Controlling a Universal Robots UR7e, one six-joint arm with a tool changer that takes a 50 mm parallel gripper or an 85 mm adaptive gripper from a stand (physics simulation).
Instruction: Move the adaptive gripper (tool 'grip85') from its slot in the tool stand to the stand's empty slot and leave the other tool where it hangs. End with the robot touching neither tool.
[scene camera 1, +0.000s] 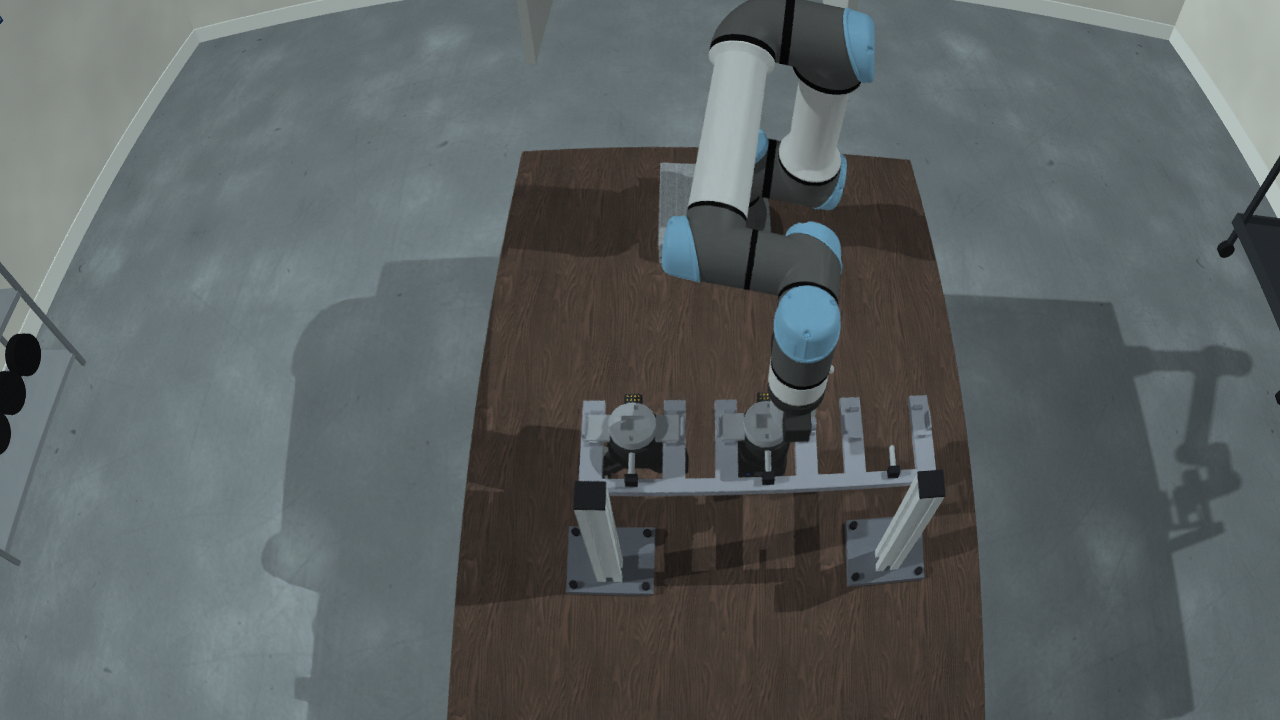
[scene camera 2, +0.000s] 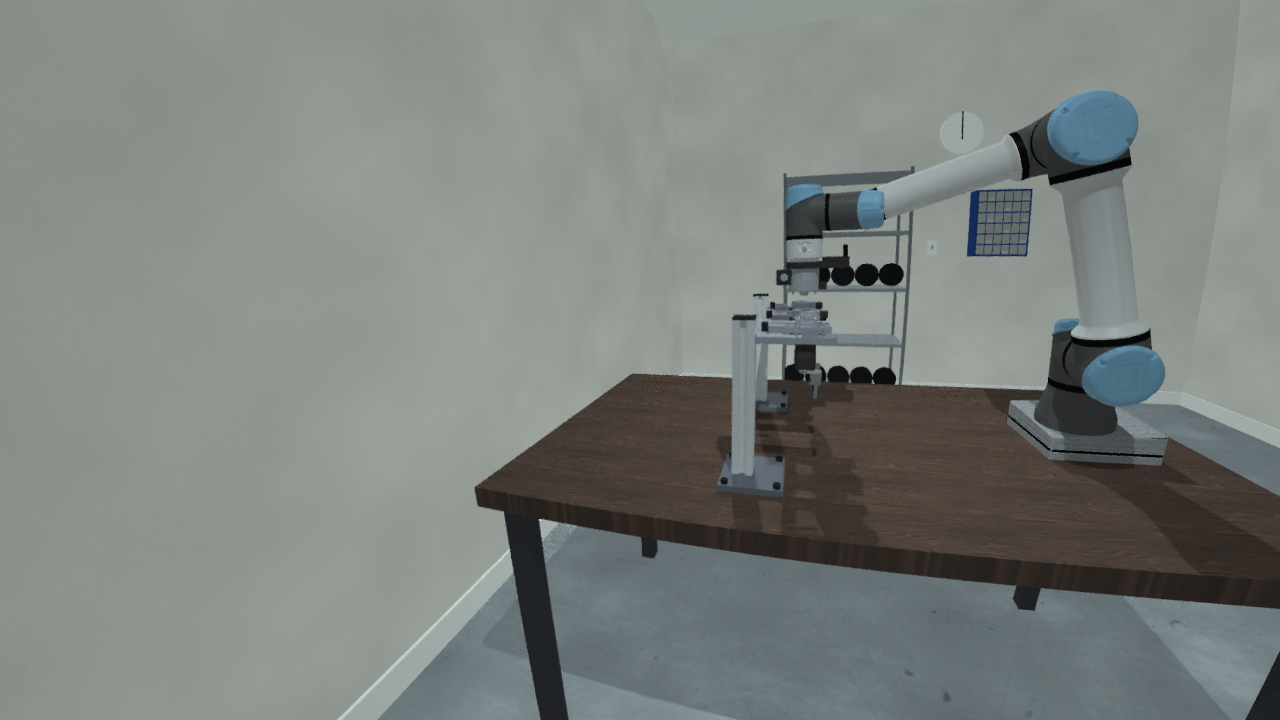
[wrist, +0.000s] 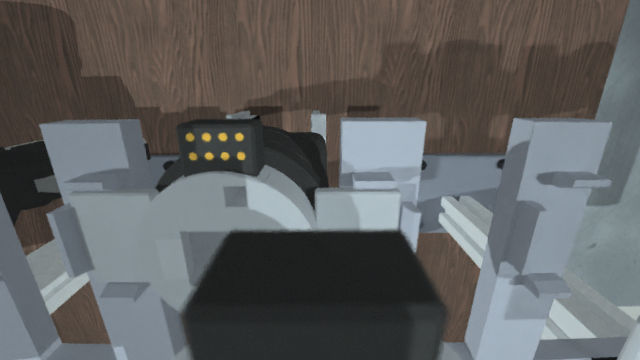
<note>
In view: a parallel gripper (scene camera 1: 756, 431) and a tool stand (scene camera 1: 603, 559).
The parallel gripper is seen too in scene camera 2 (scene camera 2: 805, 355) and in the wrist view (wrist: 234, 174). The tool stand also shows in scene camera 2 (scene camera 2: 742, 472) and in the wrist view (wrist: 516, 214).
</note>
